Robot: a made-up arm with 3 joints. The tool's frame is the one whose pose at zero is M. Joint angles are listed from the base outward.
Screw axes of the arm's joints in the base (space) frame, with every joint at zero. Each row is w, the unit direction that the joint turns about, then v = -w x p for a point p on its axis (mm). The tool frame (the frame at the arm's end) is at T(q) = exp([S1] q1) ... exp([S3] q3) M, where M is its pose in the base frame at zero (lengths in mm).
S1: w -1 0 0 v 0 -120 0
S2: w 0 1 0 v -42 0 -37
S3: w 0 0 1 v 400 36 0
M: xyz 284 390 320 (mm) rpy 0 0 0 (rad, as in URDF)
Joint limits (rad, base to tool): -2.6..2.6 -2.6..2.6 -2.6..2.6
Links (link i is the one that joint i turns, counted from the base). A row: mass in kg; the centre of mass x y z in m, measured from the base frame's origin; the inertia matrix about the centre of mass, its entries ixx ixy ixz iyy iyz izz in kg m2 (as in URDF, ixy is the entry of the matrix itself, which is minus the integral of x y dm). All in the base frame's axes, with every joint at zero. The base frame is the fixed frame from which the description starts. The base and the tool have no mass.
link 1: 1.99; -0.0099 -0.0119 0.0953; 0.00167 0 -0.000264 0.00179 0 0.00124
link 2: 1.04; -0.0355 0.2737 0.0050; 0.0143 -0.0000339 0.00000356 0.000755 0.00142 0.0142
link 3: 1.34; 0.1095 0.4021 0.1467; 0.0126 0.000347 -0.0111 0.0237 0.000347 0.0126
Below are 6 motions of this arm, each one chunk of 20 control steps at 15 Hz.
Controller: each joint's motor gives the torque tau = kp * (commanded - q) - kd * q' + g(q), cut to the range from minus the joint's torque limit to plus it. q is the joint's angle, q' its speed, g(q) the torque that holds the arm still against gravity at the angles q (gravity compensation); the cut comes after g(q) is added. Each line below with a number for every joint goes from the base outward.
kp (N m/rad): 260 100 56
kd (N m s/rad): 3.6 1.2 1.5
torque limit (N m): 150 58 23
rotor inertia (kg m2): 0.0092 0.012 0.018
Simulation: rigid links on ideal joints. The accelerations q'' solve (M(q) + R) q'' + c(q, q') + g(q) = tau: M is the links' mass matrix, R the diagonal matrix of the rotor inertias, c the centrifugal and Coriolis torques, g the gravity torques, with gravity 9.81 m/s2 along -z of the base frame. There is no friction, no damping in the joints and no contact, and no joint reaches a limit. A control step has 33 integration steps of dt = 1/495 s. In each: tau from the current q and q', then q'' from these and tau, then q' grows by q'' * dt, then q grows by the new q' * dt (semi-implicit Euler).
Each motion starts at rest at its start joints. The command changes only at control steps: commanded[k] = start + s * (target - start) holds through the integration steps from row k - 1 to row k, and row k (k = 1, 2, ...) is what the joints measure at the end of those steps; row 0 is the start. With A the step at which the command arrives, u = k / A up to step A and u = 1 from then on. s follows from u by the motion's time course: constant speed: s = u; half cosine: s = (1 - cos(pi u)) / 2; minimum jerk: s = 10 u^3 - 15 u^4 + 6 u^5; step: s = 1 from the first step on.
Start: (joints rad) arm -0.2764 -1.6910 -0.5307
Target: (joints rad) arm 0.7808 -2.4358 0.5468
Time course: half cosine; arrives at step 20
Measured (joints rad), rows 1 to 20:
1: -0.2688 -1.6965 -0.5233
2: -0.2454 -1.7132 -0.5022
3: -0.2091 -1.7388 -0.4687
4: -0.1632 -1.7712 -0.4231
5: -0.1066 -1.8110 -0.3663
6: -0.0407 -1.8576 -0.3005
7: 0.0321 -1.9089 -0.2270
8: 0.1102 -1.9641 -0.1476
9: 0.1921 -2.0220 -0.0643
10: 0.2755 -2.0812 0.0206
11: 0.3584 -2.1400 0.1051
12: 0.4388 -2.1970 0.1872
13: 0.5148 -2.2508 0.2648
14: 0.5844 -2.3000 0.3360
15: 0.6458 -2.3432 0.3992
16: 0.6975 -2.3795 0.4528
17: 0.7382 -2.4078 0.4956
18: 0.7669 -2.4276 0.5265
19: 0.7827 -2.4383 0.5448
20: 0.7855 -2.4397 0.5501

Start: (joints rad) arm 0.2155 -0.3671 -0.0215
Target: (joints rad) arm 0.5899 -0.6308 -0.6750
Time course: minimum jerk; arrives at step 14
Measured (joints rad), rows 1 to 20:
1: 0.2169 -0.3685 -0.0237
2: 0.2257 -0.3761 -0.0375
3: 0.2461 -0.3903 -0.0690
4: 0.2781 -0.4118 -0.1196
5: 0.3192 -0.4403 -0.1875
6: 0.3667 -0.4737 -0.2684
7: 0.4174 -0.5092 -0.3557
8: 0.4669 -0.5440 -0.4426
9: 0.5111 -0.5753 -0.5221
10: 0.5469 -0.6006 -0.5881
11: 0.5721 -0.6183 -0.6361
12: 0.5861 -0.6282 -0.6646
13: 0.5906 -0.6313 -0.6757
14: 0.5899 -0.6309 -0.6758
15: 0.5896 -0.6307 -0.6746
16: 0.5901 -0.6308 -0.6750
17: 0.5899 -0.6308 -0.6751
18: 0.5898 -0.6308 -0.6750
19: 0.5899 -0.6308 -0.6750
20: 0.5899 -0.6308 -0.6750

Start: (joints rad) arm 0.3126 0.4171 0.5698
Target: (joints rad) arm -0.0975 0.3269 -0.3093
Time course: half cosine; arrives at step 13
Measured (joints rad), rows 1 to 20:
1: 0.3069 0.4169 0.5566
2: 0.2870 0.4131 0.5168
3: 0.2534 0.4040 0.4545
4: 0.2123 0.3936 0.3744
5: 0.1673 0.3839 0.2790
6: 0.1185 0.3731 0.1746
7: 0.0677 0.3609 0.0682
8: 0.0195 0.3496 -0.0349
9: -0.0226 0.3406 -0.1288
10: -0.0573 0.3332 -0.2075
11: -0.0831 0.3275 -0.2665
12: -0.0975 0.3246 -0.3025
13: -0.0999 0.3247 -0.3132
14: -0.0968 0.3276 -0.3098
15: -0.0964 0.3282 -0.3082
16: -0.0980 0.3262 -0.3094
17: -0.0980 0.3264 -0.3097
18: -0.0971 0.3274 -0.3092
19: -0.0973 0.3271 -0.3091
20: -0.0978 0.3266 -0.3094

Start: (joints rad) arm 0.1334 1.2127 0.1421
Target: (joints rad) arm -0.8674 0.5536 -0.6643
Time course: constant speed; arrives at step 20
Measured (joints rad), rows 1 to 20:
1: 0.0853 1.1828 0.0898
2: 0.0109 1.1268 0.0594
3: -0.0418 1.0955 0.0290
4: -0.0773 1.0730 -0.0214
5: -0.1262 1.0406 -0.0662
6: -0.1845 1.0007 -0.1007
7: -0.2347 0.9677 -0.1399
8: -0.2800 0.9390 -0.1831
9: -0.3306 0.9054 -0.2235
10: -0.3832 0.8700 -0.2627
11: -0.4324 0.8378 -0.3035
12: -0.4812 0.8061 -0.3442
13: -0.5320 0.7724 -0.3843
14: -0.5825 0.7389 -0.4248
15: -0.6320 0.7065 -0.4653
16: -0.6819 0.6736 -0.5056
17: -0.7323 0.6404 -0.5460
18: -0.7822 0.6075 -0.5865
19: -0.8322 0.5747 -0.6269
20: -0.8823 0.5418 -0.6672

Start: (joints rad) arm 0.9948 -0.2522 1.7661
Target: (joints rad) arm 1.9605 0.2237 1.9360
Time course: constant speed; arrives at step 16
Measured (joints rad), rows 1 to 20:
1: 1.0446 -0.2114 1.7663
2: 1.1385 -0.1892 1.7778
3: 1.2128 -0.1658 1.8000
4: 1.2551 -0.1310 1.8087
5: 1.3024 -0.0970 1.8129
6: 1.3717 -0.0699 1.8243
7: 1.4423 -0.0429 1.8374
8: 1.4989 -0.0120 1.8478
9: 1.5519 0.0194 1.8576
10: 1.6132 0.0488 1.8683
11: 1.6785 0.0776 1.8788
12: 1.7390 0.1074 1.8890
13: 1.7963 0.1377 1.8999
14: 1.8559 0.1675 1.9109
15: 1.9181 0.1970 1.9212
16: 1.9792 0.2268 1.9313
17: 1.9890 0.2199 1.9267
18: 1.9542 0.2251 1.9348
19: 1.9412 0.2258 1.9420
20: 1.9609 0.2229 1.9388

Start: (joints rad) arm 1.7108 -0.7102 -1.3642
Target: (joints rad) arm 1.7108 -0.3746 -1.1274
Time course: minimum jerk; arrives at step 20
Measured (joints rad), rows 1 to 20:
1: 1.7108 -0.7097 -1.3640
2: 1.7109 -0.7068 -1.3622
3: 1.7109 -0.6999 -1.3576
4: 1.7109 -0.6884 -1.3495
5: 1.7110 -0.6720 -1.3380
6: 1.7110 -0.6509 -1.3232
7: 1.7110 -0.6257 -1.3055
8: 1.7110 -0.5972 -1.2854
9: 1.7109 -0.5666 -1.2638
10: 1.7109 -0.5349 -1.2415
11: 1.7109 -0.5036 -1.2194
12: 1.7109 -0.4738 -1.1984
13: 1.7109 -0.4467 -1.1791
14: 1.7109 -0.4233 -1.1625
15: 1.7109 -0.4043 -1.1489
16: 1.7109 -0.3902 -1.1387
17: 1.7109 -0.3809 -1.1319
18: 1.7108 -0.3760 -1.1282
19: 1.7108 -0.3744 -1.1271
20: 1.7108 -0.3746 -1.1273

